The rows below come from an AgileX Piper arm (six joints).
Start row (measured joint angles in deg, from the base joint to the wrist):
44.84, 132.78, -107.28, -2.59, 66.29, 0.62
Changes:
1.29, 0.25, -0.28, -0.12, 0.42, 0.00
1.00, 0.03, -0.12, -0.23, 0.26, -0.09
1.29, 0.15, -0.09, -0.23, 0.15, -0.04
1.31, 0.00, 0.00, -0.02, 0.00, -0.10
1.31, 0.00, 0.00, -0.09, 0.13, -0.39
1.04, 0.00, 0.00, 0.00, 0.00, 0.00
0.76, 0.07, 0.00, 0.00, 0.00, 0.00
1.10, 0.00, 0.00, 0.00, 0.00, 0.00
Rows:
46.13, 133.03, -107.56, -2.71, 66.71, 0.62
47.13, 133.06, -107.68, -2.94, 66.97, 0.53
48.42, 133.21, -107.77, -3.17, 67.12, 0.49
49.73, 133.21, -107.77, -3.19, 67.12, 0.39
51.04, 133.21, -107.77, -3.28, 67.25, 0.00
52.08, 133.21, -107.77, -3.28, 67.25, 0.00
52.84, 133.28, -107.77, -3.28, 67.25, 0.00
53.94, 133.28, -107.77, -3.28, 67.25, 0.00

